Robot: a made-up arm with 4 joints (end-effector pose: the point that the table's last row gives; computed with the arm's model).
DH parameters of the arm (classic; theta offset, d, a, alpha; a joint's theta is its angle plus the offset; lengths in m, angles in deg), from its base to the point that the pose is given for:
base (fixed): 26.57 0 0.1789 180
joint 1: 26.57 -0.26 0.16 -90
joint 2: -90 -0.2 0.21 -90
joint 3: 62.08 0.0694 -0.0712 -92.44
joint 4: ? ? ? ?
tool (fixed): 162.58 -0.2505 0 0
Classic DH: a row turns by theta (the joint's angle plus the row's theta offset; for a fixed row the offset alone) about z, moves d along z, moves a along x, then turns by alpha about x.
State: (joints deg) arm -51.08 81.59 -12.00 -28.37
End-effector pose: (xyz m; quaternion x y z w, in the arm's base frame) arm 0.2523 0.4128 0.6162 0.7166 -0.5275 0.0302 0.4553
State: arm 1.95 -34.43 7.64 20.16
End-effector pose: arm 0.4598 0.4044 -0.0929 0.2766 0.2849 -0.2589 0.8805
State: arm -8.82 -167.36 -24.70 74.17
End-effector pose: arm 0.1348 0.4474 0.6236 -0.0401 -0.9698 -0.0070 0.2404
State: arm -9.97 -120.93 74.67 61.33
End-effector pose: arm 0.1860 0.4292 0.1700 0.5115 0.6492 -0.5091 0.2403
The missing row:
joint 4: 66.37 0.1585 -0.2251 -58.78
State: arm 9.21 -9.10 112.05 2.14
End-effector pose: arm 0.6660 0.1641 0.0453 0.9092 0.1103 -0.3233 0.2380
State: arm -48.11 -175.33 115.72 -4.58
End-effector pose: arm -0.1069 0.0207 0.4267 -0.3196 0.1216 -0.9136 0.2197
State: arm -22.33 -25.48 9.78 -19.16
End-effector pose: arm 0.5079 0.3845 -0.0377 0.2617 0.0473 -0.3005 0.9160
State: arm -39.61 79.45 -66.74 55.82
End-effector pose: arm 0.5024 0.6400 0.3211 -0.0697 -0.4693 0.0416 0.8793
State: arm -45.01 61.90 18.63 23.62
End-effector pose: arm 0.2470 0.6582 0.4265 0.5516 -0.2295 0.4024 0.6937
